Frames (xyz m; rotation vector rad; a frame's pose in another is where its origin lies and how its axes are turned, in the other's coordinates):
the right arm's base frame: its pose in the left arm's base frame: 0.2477 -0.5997 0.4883 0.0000 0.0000 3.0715
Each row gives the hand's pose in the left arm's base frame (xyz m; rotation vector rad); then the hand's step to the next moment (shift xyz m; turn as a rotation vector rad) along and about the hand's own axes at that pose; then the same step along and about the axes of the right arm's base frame.
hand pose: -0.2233 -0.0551 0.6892 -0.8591 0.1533 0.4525
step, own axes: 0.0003 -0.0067 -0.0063 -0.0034 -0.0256 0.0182
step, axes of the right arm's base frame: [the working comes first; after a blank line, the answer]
step, axes of the left arm's base frame: 0.0036 -0.0085 0.0005 0.0074 -0.0018 0.0307

-0.0041 0.0082 0.0005 -0.0075 0.0012 0.0307
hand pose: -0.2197 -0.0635 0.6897 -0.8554 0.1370 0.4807
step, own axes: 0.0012 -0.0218 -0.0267 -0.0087 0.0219 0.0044
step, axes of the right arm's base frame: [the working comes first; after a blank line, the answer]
step, axes of the left arm's base frame: 0.0131 -0.0318 -0.0028 -0.0181 0.0124 -0.0096

-0.0152 0.0308 -0.0028 0.0189 -0.0111 -0.0096
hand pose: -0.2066 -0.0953 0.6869 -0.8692 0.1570 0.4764
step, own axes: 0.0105 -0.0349 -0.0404 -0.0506 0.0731 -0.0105
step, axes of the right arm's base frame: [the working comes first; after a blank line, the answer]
step, axes of the left arm's base frame: 0.0278 -0.0465 -0.0050 -0.0780 0.0150 -0.0413

-0.0310 0.0444 -0.0050 0.0788 -0.0095 -0.0413
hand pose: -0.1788 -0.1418 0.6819 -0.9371 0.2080 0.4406
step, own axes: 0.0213 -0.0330 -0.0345 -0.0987 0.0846 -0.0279
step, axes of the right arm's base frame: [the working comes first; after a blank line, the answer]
step, axes of the left arm's base frame: 0.0345 -0.0391 -0.0036 -0.1258 -0.0065 -0.0425

-0.0371 0.0366 -0.0036 0.1250 0.0153 -0.0425
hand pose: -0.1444 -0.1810 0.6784 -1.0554 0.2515 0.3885
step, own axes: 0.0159 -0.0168 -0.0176 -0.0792 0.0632 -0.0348
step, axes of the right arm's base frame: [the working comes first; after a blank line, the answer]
step, axes of the left arm's base frame: 0.0213 -0.0198 -0.0011 -0.0991 -0.0182 -0.0363

-0.0226 0.0182 -0.0011 0.0976 0.0251 -0.0363
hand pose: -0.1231 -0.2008 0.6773 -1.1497 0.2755 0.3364
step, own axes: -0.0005 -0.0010 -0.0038 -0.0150 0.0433 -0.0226
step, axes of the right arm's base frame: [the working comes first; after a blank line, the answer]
step, axes of the left arm's base frame: -0.0002 -0.0039 -0.0004 -0.0319 -0.0067 -0.0394

-0.0001 0.0039 -0.0004 0.0313 0.0089 -0.0394
